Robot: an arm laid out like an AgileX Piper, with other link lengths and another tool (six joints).
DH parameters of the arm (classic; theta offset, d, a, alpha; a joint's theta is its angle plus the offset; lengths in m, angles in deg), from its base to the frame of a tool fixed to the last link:
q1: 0 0.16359 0 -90
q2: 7.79 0 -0.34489 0
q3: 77.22 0 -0.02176 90
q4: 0 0.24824 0 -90
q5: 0 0 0 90
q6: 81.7 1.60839 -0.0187 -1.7
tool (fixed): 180 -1.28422 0 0
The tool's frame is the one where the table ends.
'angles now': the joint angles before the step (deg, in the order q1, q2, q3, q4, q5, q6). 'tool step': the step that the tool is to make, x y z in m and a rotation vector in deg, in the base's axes. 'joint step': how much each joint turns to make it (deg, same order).
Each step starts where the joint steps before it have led.
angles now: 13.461 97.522 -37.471 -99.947 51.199 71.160
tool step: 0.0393 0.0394 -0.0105 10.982 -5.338 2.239
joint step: -0.005 0.265 -5.258 -0.004 -8.249 5.805
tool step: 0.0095 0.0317 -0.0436 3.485 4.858 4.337
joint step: 0.722 3.442 -0.566 -0.011 -5.894 0.012
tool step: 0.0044 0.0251 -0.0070 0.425 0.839 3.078
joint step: 2.608 0.557 -0.004 0.007 -0.801 -0.006
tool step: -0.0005 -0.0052 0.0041 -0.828 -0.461 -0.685
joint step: 0.003 0.002 0.001 -0.001 1.171 0.004
